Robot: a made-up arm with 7 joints.
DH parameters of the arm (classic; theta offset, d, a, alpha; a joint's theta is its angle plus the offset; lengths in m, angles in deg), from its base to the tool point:
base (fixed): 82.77 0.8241 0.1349 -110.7
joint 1: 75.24 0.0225 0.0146 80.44
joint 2: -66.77 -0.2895 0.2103 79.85
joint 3: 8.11 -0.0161 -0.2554 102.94
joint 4: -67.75 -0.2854 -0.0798 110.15
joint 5: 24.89 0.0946 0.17 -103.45
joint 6: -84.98 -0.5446 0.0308 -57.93
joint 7: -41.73 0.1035 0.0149 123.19
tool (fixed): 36.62 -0.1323 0 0
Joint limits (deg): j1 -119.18..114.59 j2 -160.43..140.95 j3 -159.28..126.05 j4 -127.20..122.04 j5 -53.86..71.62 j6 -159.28..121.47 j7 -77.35..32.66
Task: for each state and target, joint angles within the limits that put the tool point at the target. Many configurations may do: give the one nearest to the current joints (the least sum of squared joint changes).
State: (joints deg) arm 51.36 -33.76 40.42 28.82 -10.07 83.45 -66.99
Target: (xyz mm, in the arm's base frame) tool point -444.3 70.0 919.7
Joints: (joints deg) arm 53.05 -10.77 74.63 39.66 -13.54 94.23 -75.56
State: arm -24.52 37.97 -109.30 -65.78 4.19 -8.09 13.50
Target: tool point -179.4 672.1 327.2
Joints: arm -0.25 50.25 -83.74 -47.70 37.73 6.61 15.17
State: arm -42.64 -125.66 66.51 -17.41 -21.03 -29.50 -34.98
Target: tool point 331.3 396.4 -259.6
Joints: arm -71.22 -118.64 108.94 -24.48 -43.09 -37.63 -19.59
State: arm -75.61 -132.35 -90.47 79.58 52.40 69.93 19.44
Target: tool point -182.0 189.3 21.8
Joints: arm -97.79 -152.10 -104.54 84.78 27.23 70.36 23.45
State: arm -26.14 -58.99 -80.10 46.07 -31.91 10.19 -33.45
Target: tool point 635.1 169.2 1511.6
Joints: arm -19.83 -48.89 -71.63 42.72 -33.77 7.17 -33.95
